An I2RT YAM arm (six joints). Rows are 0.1 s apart.
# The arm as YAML. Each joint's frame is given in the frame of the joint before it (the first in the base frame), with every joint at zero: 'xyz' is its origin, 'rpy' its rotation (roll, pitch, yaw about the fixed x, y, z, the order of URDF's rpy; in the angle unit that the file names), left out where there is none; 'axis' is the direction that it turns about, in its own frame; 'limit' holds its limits. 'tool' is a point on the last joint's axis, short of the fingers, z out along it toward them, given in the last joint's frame.
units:
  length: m
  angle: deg
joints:
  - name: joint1
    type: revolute
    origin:
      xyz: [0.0, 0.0, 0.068]
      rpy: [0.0, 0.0, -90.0]
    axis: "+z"
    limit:
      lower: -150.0
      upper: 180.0
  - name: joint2
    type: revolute
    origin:
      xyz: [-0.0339, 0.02, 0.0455]
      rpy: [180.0, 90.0, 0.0]
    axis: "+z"
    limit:
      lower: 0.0
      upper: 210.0
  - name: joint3
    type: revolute
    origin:
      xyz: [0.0, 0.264, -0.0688]
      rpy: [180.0, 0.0, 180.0]
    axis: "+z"
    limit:
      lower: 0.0
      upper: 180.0
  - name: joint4
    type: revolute
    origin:
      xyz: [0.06, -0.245, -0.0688]
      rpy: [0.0, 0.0, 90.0]
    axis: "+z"
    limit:
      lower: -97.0
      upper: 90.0
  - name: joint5
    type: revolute
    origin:
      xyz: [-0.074, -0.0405, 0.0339]
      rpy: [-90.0, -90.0, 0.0]
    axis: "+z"
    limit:
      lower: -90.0
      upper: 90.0
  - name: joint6
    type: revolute
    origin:
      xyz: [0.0, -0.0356, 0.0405]
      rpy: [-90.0, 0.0, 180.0]
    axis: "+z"
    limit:
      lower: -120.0
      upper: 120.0
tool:
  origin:
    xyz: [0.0, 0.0, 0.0]
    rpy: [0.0, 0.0, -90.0]
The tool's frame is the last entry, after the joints.
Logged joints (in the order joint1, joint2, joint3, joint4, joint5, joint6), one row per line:
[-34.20 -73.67 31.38 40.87 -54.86 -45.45]
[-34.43 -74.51 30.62 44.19 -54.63 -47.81]
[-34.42 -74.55 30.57 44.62 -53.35 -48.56]
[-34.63 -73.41 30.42 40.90 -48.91 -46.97]
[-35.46 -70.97 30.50 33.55 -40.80 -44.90]
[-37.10 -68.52 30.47 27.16 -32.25 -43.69]
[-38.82 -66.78 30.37 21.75 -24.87 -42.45]
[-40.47 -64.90 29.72 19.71 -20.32 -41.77]
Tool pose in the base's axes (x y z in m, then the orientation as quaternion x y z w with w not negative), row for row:
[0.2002 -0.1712 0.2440 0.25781 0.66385 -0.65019 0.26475]
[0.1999 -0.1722 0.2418 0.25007 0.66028 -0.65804 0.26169]
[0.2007 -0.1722 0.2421 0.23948 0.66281 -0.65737 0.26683]
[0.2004 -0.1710 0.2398 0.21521 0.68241 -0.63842 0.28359]
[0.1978 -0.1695 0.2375 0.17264 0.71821 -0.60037 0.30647]
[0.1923 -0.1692 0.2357 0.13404 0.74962 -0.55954 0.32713]
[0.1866 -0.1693 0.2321 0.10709 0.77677 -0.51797 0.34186]
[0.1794 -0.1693 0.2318 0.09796 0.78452 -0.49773 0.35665]
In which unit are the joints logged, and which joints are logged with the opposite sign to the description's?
The joints are logged in degrees. Opposite sign: joint2, joint5.
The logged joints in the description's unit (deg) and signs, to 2 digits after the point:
[-34.20 73.67 31.38 40.87 54.86 -45.45]
[-34.43 74.51 30.62 44.19 54.63 -47.81]
[-34.42 74.55 30.57 44.62 53.35 -48.56]
[-34.63 73.41 30.42 40.90 48.91 -46.97]
[-35.46 70.97 30.50 33.55 40.80 -44.90]
[-37.10 68.52 30.47 27.16 32.25 -43.69]
[-38.82 66.78 30.37 21.75 24.87 -42.45]
[-40.47 64.90 29.72 19.71 20.32 -41.77]

